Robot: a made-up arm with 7 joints. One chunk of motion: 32 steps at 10 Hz.
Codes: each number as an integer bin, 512 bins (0 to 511) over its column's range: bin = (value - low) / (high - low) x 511, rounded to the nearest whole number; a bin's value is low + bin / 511 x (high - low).
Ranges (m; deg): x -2..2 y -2..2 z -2..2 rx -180..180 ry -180..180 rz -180..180
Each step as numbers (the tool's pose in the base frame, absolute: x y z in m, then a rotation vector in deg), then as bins.
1 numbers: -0.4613 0.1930 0.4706 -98.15 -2.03 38.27
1 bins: 197 280 316 116 253 310
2 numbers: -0.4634 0.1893 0.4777 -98.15 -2.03 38.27
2 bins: 196 280 317 116 253 310
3 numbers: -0.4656 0.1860 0.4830 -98.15 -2.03 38.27
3 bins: 196 279 317 116 253 310
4 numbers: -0.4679 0.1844 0.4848 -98.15 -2.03 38.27
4 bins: 196 279 317 116 253 310
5 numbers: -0.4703 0.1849 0.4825 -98.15 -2.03 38.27
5 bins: 195 279 317 116 253 310
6 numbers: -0.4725 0.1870 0.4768 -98.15 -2.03 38.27
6 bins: 195 279 316 116 253 310
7 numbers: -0.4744 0.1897 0.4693 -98.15 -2.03 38.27
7 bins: 195 280 315 116 253 310
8 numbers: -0.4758 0.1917 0.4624 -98.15 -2.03 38.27
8 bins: 195 280 315 116 253 310
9 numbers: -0.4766 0.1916 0.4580 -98.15 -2.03 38.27
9 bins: 195 280 314 116 253 310
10 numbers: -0.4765 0.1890 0.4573 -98.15 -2.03 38.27
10 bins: 195 280 314 116 253 310
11 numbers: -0.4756 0.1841 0.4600 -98.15 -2.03 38.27
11 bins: 195 279 314 116 253 310
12 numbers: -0.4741 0.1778 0.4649 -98.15 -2.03 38.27
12 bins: 195 278 315 116 253 310
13 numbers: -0.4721 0.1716 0.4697 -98.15 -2.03 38.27
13 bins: 195 277 316 116 253 310
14 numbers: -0.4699 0.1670 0.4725 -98.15 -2.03 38.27
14 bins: 195 277 316 116 253 310
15 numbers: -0.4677 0.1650 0.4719 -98.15 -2.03 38.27
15 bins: 196 277 316 116 253 310
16 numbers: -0.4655 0.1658 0.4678 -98.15 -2.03 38.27
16 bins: 196 277 315 116 253 310
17 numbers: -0.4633 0.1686 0.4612 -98.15 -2.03 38.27
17 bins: 196 277 314 116 253 310
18 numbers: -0.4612 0.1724 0.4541 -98.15 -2.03 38.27
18 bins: 197 278 314 116 253 310
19 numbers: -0.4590 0.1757 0.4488 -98.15 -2.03 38.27
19 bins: 197 278 313 116 253 310
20 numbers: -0.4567 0.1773 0.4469 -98.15 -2.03 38.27
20 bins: 197 278 313 116 253 310
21 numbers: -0.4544 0.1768 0.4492 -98.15 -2.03 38.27
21 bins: 197 278 313 116 253 310
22 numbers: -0.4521 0.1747 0.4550 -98.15 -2.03 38.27
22 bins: 198 278 314 116 253 310
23 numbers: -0.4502 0.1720 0.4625 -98.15 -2.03 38.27
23 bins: 198 277 315 116 253 310
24 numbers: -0.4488 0.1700 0.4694 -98.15 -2.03 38.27
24 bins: 198 277 315 116 253 310
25 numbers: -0.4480 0.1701 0.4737 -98.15 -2.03 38.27
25 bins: 198 277 316 116 253 310
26 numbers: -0.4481 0.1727 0.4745 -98.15 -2.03 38.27
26 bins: 198 278 316 116 253 310
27 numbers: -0.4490 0.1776 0.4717 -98.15 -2.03 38.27
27 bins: 198 278 316 116 253 310
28 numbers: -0.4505 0.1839 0.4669 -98.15 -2.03 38.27
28 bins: 198 279 315 116 253 310
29 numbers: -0.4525 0.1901 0.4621 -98.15 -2.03 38.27
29 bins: 198 280 315 116 253 310
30 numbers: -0.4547 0.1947 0.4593 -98.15 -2.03 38.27
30 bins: 197 280 314 116 253 310
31 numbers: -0.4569 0.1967 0.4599 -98.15 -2.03 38.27
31 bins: 197 281 314 116 253 310
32 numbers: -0.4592 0.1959 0.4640 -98.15 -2.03 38.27
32 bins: 197 281 315 116 253 310
